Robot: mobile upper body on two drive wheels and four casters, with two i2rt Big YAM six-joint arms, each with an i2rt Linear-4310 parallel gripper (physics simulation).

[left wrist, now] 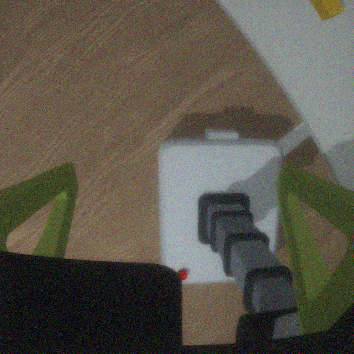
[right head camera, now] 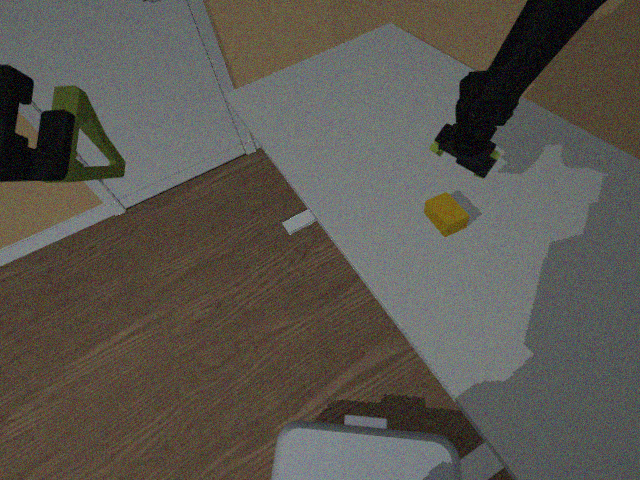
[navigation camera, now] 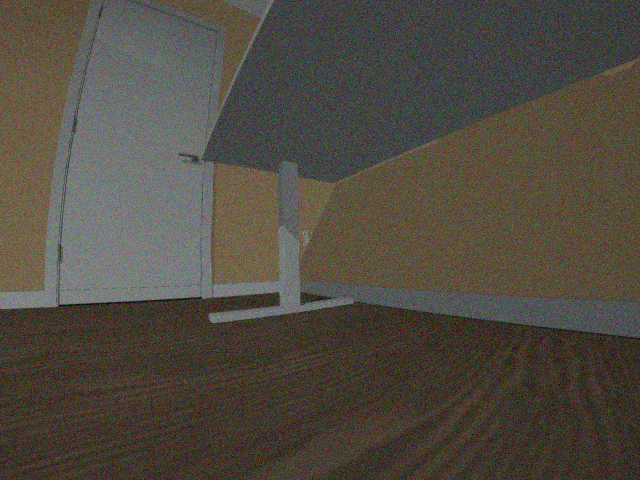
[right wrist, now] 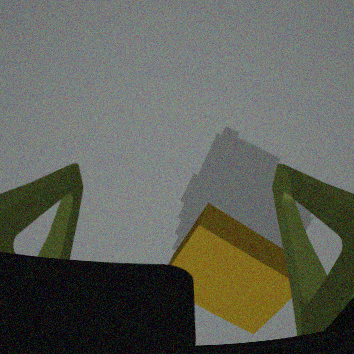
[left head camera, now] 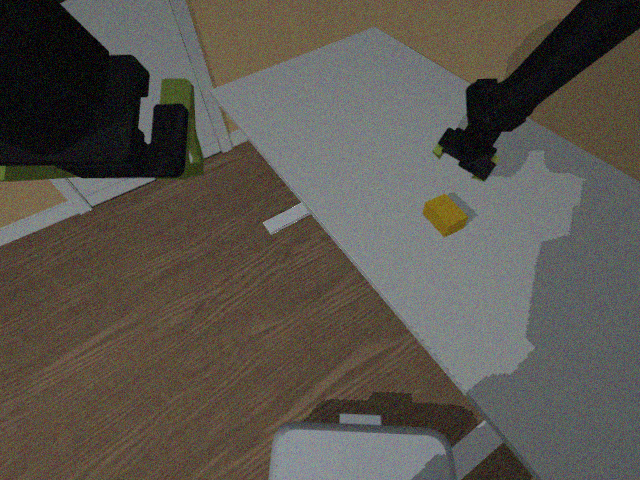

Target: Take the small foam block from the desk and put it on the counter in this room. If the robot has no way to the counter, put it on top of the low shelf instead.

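Places are measured from the left arm's base along level axes (x left, y down, z back), in millimetres.
Where they show: left gripper, fingertip midpoint: (left wrist: 176,173) (right head camera: 75,171) (left head camera: 146,167); right gripper, fingertip midpoint: (right head camera: 458,163) (right wrist: 177,174) (left head camera: 456,166).
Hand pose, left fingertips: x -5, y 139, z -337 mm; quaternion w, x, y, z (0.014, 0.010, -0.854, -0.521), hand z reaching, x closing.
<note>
After its pixels a point has its place.
The yellow foam block (left head camera: 443,212) {x -417, y 645, z -715 mm} (right head camera: 445,212) {x -421, y 645, z -712 mm} (left wrist: 327,7) {x -418, y 645, z -695 mm} (right wrist: 235,275) {x -434, y 645, z -732 mm} lies on the light grey desk (left head camera: 336,129) {x -143, y 690, z -1101 mm} (right head camera: 351,129) {x -171, y 690, z -1097 mm} (left wrist: 280,45) {x -286, y 690, z -577 mm} (right wrist: 125,100) {x -412, y 690, z -884 mm}. My right gripper (left head camera: 460,165) {x -452, y 591, z -821 mm} (right head camera: 459,161) {x -452, y 591, z -821 mm} (right wrist: 177,174) {x -452, y 591, z -821 mm} is open and empty, above the desk and a little behind the block. In the right wrist view the block shows low between the spread fingers, closer to the right-hand finger, which overlaps its edge. My left gripper (left head camera: 100,170) (left wrist: 176,173) {x -5, y 139, z -337 mm} is open and empty, over the floor left of the desk. A counter and a low shelf do not show.
My white base (left head camera: 359,454) {x -220, y 1150, z -242 mm} (right head camera: 361,454) {x -218, y 1150, z -248 mm} (left wrist: 185,175) {x -72, y 1150, z -178 mm} stands beside the desk's edge. A white door (left head camera: 139,31) {x 710, y 667, z -1733 mm} (right head camera: 149,77) {x 815, y 785, z -1657 mm} (navigation camera: 134,155) {x 924, y 521, z -1578 mm} is beyond the desk's far end. The desk's white leg (navigation camera: 289,258) {x -69, y 1169, z -1416 mm} and foot stand on the wooden floor near the tan wall (navigation camera: 465,217) {x -756, y 1042, z -1186 mm}.
</note>
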